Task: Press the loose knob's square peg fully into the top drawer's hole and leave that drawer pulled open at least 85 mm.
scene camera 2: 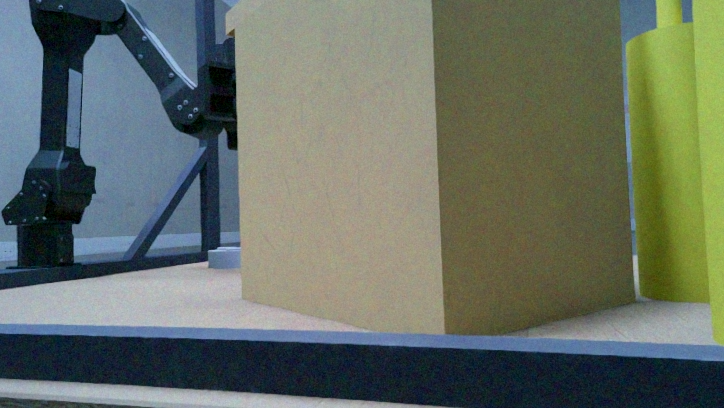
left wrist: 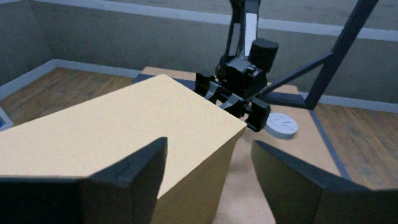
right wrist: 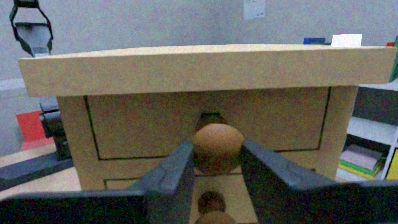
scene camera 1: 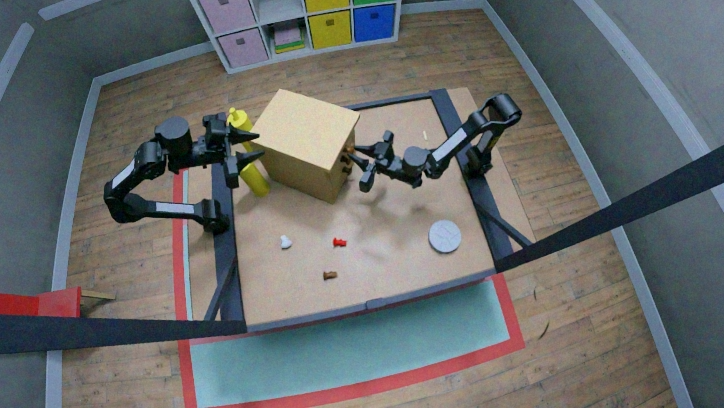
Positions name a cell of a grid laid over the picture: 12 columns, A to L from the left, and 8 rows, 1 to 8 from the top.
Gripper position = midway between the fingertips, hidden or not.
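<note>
I see my left gripper (scene camera 1: E3), and the left wrist view (left wrist: G6) shows it too. My right gripper (scene camera 1: F3) is also visible to me in the left wrist view (left wrist: G5) and in the right wrist view (right wrist: G6). There is a grey disc (scene camera 1: H5) as well, though in the right wrist view the disc is out of frame. And I can see a drawer (right wrist: E5).
</note>
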